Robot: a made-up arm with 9 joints.
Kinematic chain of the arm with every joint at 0, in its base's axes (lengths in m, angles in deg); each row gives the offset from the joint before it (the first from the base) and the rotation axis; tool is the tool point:
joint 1: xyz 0 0 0.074 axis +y
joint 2: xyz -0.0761 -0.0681 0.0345 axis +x
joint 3: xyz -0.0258 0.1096 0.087 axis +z
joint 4: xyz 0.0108 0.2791 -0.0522 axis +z
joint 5: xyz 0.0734 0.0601 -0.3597 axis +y
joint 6: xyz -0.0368 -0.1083 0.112 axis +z
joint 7: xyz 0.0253 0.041 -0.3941 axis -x
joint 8: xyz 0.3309 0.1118 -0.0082 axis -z
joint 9: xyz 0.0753 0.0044 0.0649 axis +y
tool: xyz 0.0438 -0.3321 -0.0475
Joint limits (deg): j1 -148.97..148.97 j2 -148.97..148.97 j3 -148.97..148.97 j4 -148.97..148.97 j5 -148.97..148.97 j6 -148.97..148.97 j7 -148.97..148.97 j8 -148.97..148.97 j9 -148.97..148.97
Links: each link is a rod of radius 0.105 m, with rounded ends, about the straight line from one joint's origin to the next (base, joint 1, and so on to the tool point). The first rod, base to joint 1, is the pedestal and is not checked.
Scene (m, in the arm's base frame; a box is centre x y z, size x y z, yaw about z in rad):
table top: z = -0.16
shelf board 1: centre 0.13 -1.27 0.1 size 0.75 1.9 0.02 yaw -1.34
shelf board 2: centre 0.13 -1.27 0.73 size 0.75 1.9 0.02 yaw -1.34
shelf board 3: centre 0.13 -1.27 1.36 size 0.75 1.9 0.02 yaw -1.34
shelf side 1: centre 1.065 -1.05 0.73 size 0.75 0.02 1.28 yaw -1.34
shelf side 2: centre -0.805 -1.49 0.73 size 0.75 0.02 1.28 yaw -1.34
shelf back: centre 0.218 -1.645 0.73 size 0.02 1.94 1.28 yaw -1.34
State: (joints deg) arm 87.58 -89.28 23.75 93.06 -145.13 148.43 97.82 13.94 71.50
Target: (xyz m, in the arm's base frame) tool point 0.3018 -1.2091 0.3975
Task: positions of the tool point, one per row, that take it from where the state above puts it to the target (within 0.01 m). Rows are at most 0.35 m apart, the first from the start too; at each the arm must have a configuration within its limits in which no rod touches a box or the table.
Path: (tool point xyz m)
1: -0.6159 -0.7319 0.4689
2: -0.4854 -0.9177 0.4551
3: -0.3004 -1.0657 0.4457
4: -0.0035 -1.1637 0.4794
5: 0.3017 -1.2091 0.3975

